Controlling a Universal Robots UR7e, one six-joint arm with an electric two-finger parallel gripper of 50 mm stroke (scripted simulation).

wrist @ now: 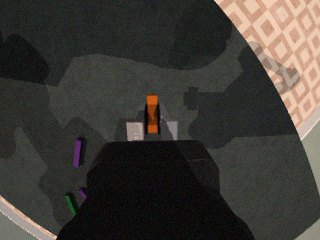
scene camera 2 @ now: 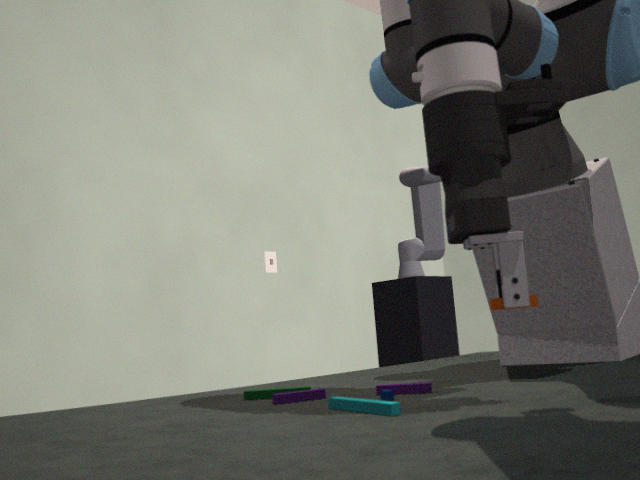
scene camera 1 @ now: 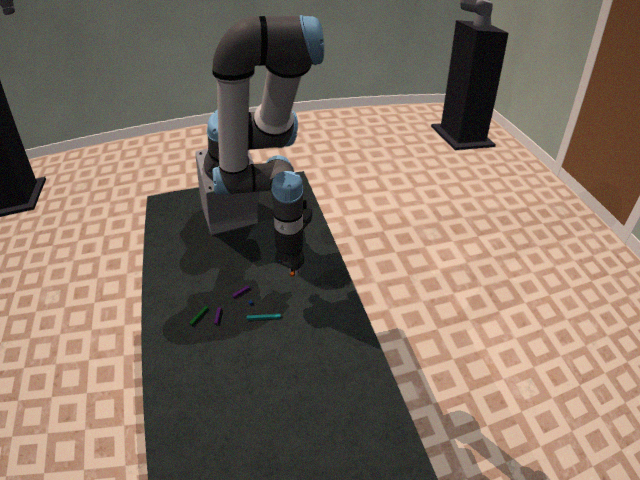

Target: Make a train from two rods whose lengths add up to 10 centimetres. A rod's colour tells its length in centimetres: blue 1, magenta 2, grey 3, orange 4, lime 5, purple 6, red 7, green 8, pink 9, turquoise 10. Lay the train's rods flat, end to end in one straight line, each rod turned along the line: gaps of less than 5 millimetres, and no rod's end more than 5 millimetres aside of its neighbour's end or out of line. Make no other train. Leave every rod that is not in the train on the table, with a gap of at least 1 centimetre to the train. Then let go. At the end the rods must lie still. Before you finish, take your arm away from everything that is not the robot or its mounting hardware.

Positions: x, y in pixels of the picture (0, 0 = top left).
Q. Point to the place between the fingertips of the gripper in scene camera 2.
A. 514, 307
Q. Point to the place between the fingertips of the gripper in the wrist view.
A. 152, 112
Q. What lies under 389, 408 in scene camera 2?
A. A turquoise rod.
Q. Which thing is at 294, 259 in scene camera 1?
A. The gripper.
